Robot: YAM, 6 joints.
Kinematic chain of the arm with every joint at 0, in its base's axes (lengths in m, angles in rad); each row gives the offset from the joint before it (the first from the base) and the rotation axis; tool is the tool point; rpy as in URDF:
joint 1: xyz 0 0 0.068 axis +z
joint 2: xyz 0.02 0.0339 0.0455 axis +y
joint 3: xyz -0.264 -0.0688 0 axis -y
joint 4: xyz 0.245 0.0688 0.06 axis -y
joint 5: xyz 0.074 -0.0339 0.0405 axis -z
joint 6: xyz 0.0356 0 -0.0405 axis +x
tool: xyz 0 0 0 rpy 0 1.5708 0
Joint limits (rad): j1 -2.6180..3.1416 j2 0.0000..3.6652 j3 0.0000..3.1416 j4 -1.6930..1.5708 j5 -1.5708..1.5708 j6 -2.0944..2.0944
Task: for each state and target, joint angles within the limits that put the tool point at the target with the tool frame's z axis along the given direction. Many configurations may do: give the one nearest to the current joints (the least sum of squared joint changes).
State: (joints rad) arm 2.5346 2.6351 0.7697 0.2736 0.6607 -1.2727
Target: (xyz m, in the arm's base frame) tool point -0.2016 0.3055 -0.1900 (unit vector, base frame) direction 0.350 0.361 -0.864
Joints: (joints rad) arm 2.2023 2.9824 1.4721 0.0373 0.5187 -1.2727
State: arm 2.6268 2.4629 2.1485 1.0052 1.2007 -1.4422
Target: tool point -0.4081 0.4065 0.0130 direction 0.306 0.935 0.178
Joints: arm 2.4139 3.1309 2.3014 1.2543 1.1242 -1.4422
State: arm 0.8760 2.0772 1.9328 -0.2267 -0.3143 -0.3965
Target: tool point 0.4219 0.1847 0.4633 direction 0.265 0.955 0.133
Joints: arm 0.3503 2.0046 2.1246 0.1067 -0.9375 -0.3965
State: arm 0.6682 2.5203 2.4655 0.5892 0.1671 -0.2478
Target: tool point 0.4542 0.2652 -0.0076 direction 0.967 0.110 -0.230
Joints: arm 0.5568 2.7469 1.6188 0.8723 0.4308 -0.2478
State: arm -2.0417 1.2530 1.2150 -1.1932 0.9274 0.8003
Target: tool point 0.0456 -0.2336 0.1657 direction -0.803 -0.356 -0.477
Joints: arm -1.2468 1.4921 0.7514 -0.6602 1.0654 0.8003
